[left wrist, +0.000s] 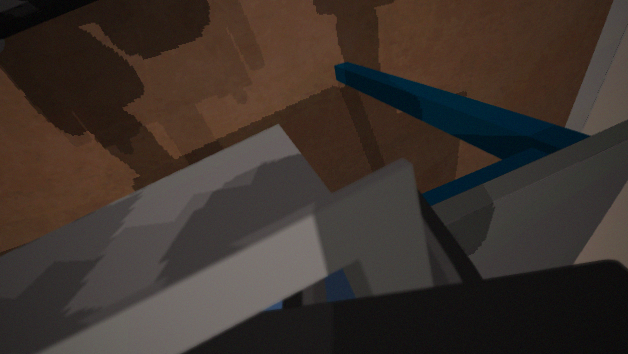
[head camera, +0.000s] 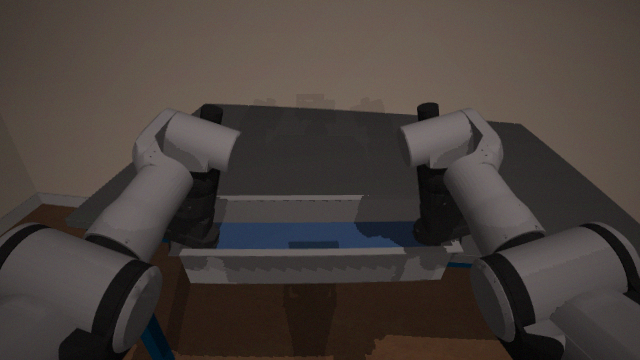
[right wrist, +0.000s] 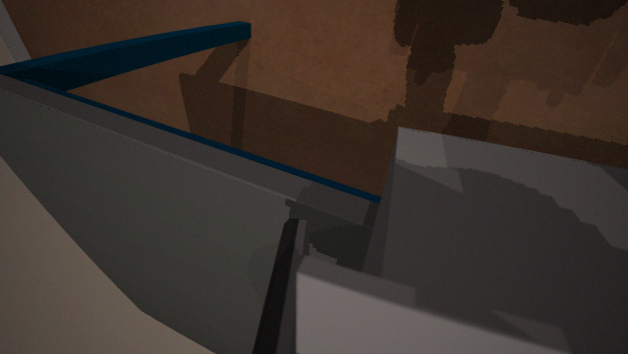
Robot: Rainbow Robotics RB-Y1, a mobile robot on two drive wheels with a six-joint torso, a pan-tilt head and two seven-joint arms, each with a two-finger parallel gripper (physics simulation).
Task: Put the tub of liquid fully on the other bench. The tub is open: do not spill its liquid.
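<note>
The open tub (head camera: 315,267) (left wrist: 200,237) (right wrist: 500,215) has light grey walls and looks close to level in the head view. Blue liquid (head camera: 280,236) lies inside it. My left gripper (head camera: 202,237) is shut on the tub's left end, and my right gripper (head camera: 436,236) is shut on its right end. The fingertips are largely hidden in the head view. The tub's far part overlaps the dark grey bench (head camera: 310,165) (left wrist: 545,215) (right wrist: 175,215) in the head view, and its near wall shows against the floor. Whether its underside touches the bench is hidden.
Brown floor (head camera: 240,320) shows in front of the bench. Blue bench framework (head camera: 156,340) (left wrist: 440,105) (right wrist: 150,47) shows low down. A beige wall (head camera: 320,50) stands behind the bench. The bench top extends behind the tub and to both sides.
</note>
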